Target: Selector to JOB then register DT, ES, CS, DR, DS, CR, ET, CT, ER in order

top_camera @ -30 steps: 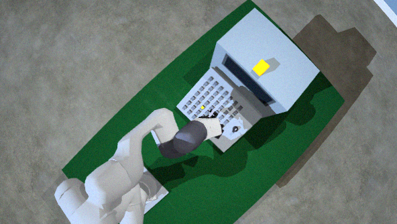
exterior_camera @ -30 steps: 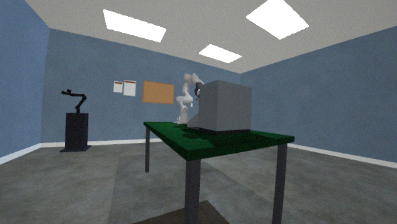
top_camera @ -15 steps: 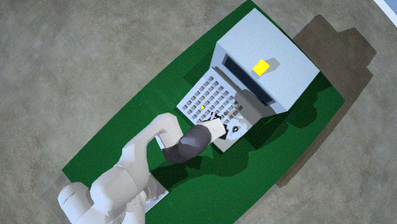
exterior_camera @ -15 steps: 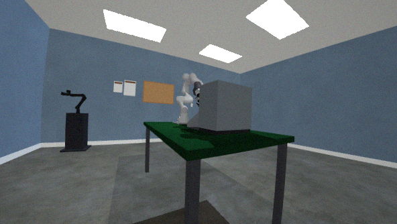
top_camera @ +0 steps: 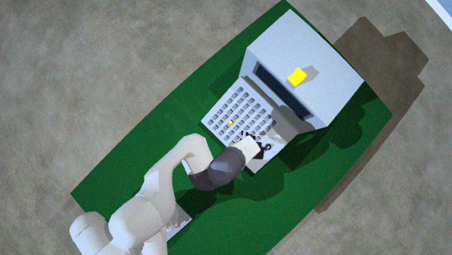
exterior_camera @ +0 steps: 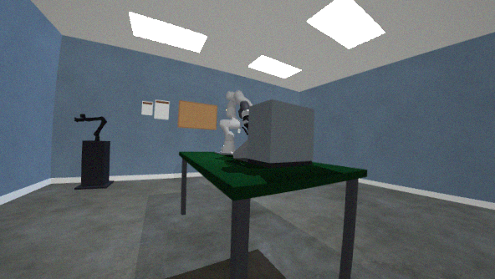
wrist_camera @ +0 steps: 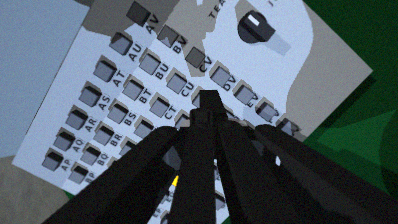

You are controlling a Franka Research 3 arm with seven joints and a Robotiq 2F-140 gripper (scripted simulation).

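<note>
Now: the round selector knob 8 cm to the right of my hand, 6 cm below it and 4 cm ahead of it. From my hand the other things lie so: key: 11 cm to the left, 9 cm below, 1 cm behind; then sloping keyboard: 11 cm below, 6 cm ahead, 3 cm to the left.
</note>
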